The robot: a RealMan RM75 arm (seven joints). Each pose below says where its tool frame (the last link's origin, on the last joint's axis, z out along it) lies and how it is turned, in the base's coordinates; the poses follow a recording.
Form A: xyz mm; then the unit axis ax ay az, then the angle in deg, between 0 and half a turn.
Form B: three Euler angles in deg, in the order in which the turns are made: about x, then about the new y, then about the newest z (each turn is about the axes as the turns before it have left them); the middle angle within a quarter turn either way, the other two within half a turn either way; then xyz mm. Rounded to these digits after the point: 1 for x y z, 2 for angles.
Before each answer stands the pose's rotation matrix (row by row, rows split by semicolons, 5 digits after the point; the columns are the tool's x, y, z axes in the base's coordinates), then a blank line. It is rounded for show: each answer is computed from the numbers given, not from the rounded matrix.
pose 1, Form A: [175.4 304.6 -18.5 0.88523 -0.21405 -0.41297 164.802]
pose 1, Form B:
0.57484 -0.26408 -0.77448; -0.48060 -0.87499 -0.05837; -0.66225 0.40577 -0.62990

[174.71 -50.76 24.67 175.4 304.6 -18.5]
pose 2, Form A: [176.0 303.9 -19.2 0.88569 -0.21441 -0.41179 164.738]
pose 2, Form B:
0.57651 -0.26471 -0.77302; -0.48151 -0.87441 -0.05967; -0.66014 0.40662 -0.63157

[174.60 -50.63 24.66 176.0 303.9 -19.2]
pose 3, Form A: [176.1 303.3 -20.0 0.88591 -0.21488 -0.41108 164.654]
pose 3, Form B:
0.57735 -0.26515 -0.77224; -0.48273 -0.87364 -0.06094; -0.65851 0.40797 -0.63240

[174.50 -50.56 24.67 176.1 303.3 -20.0]
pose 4, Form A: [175.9 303.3 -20.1 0.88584 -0.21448 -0.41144 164.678]
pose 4, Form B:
0.57708 -0.26452 -0.77266; -0.48196 -0.87409 -0.06072; -0.65931 0.40743 -0.63191

[174.51 -50.59 24.63 175.9 303.3 -20.1]
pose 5, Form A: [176.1 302.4 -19.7 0.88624 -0.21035 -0.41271 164.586]
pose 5, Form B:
0.57856 -0.25644 -0.77427; -0.47583 -0.87713 -0.06505; -0.66246 0.40606 -0.62950

[174.10 -50.74 23.90 176.1 302.4 -19.7]
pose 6, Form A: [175.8 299.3 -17.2 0.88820 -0.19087 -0.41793 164.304]
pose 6, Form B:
0.58568 -0.21968 -0.78021; -0.44581 -0.89121 -0.08372; -0.67693 0.39685 -0.61989

[172.31 -51.28 20.56 175.8 299.3 -17.2]
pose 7, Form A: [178.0 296.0 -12.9 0.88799 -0.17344 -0.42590 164.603]
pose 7, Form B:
0.58464 -0.18942 -0.78887; -0.41558 -0.90503 -0.09068; -0.69677 0.38085 -0.60784

[171.51 -52.08 17.95 178.0 296.0 -12.9]
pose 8, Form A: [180.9 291.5 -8.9 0.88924 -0.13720 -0.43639 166.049]
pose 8, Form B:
0.58766 -0.13520 -0.79774; -0.34562 -0.93341 -0.09641; -0.73158 0.33237 -0.59525

[170.80 -52.91 12.96 180.9 291.5 -8.9]
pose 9, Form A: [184.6 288.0 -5.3 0.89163 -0.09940 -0.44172 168.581]
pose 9, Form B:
0.59406 -0.08805 -0.79958; -0.26295 -0.96064 -0.08958; -0.76023 0.26347 -0.59384

[171.42 -53.09 8.43 184.6 288.0 -5.3]
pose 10, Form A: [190.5 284.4 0.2 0.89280 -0.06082 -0.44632 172.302]
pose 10, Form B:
0.59602 -0.04833 -0.80151; -0.16790 -0.98362 -0.06555; -0.78522 0.17364 -0.59438

[173.71 -53.27 4.64 190.5 284.4 0.2]
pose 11, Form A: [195.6 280.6 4.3 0.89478 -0.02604 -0.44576 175.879]
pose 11, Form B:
0.60176 -0.01451 -0.79855; -0.07857 -0.99606 -0.04112; -0.79480 0.08749 -0.60053

[176.08 -52.99 1.38 195.6 280.6 4.3]
